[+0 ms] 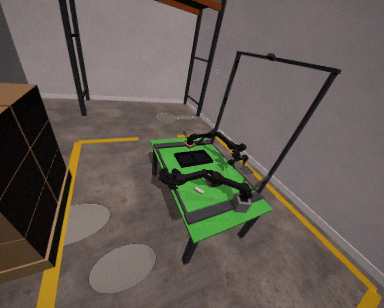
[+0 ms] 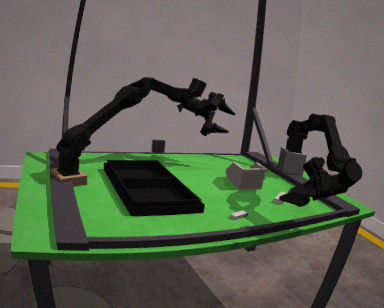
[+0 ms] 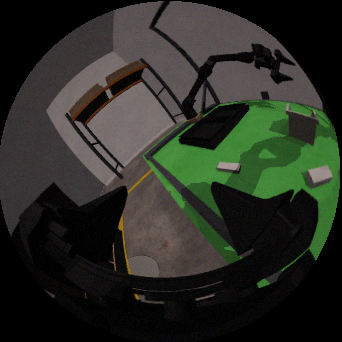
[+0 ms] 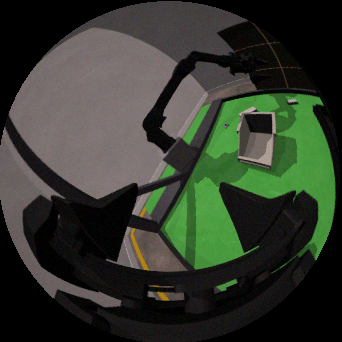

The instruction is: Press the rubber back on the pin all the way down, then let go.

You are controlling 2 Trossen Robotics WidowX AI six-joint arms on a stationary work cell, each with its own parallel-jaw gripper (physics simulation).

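Frame: origin at the left arm's base, x right, y ahead, z up, level; centimetres.
Seen in the pictures: left gripper, fingertip midpoint: [image 1: 170, 170] [image 2: 284, 194] [image 3: 169, 188]; right gripper, fingertip midpoint: [image 1: 238, 167] [image 2: 231, 123] [image 4: 179, 186]; left arm's base, origin of the base link: [image 1: 243, 198] [image 2: 294, 150] [image 4: 167, 144]; right arm's base, origin of the base link: [image 1: 189, 143] [image 2: 68, 172] [image 3: 192, 116].
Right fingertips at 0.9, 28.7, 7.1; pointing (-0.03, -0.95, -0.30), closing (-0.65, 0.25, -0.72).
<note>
Offsets run from my right fingertips to a thing's middle, as dx, dy, dz. Level surfaces: height alone.
A tiny grey object, possibly the pin with its back {-23.6, -23.8, -17.4} [image 1: 211, 199] [image 4: 226, 125], lies on the green table. It is too small to tell how its parts sit. A white block {-33.2, -17.4, -17.1} [image 1: 199, 190] [image 2: 280, 198] [image 3: 320, 176] lies near it; another white block {-50.0, -0.6, -17.3} [image 2: 239, 215] [image 3: 229, 167] [image 4: 292, 101] lies farther off. My left gripper [image 2: 292, 199] [image 3: 169, 188] [image 4: 269, 69] is open and empty, low near the table's front edge. My right gripper [image 2: 231, 123] [image 3: 291, 71] [image 4: 179, 186] is open and empty, high above the table.
A grey open box {-19.7, -5.5, -14.4} [image 2: 248, 177] [image 3: 302, 127] [image 4: 257, 162] stands near the small object. A black two-compartment tray {-37.4, +27.1, -16.0} [image 2: 167, 208] lies towards the right arm's base. Dark rails run along the green table {dz -17.9} [image 2: 30, 220], and a tall dark frame [image 1: 305, 66] stands over its back edge.
</note>
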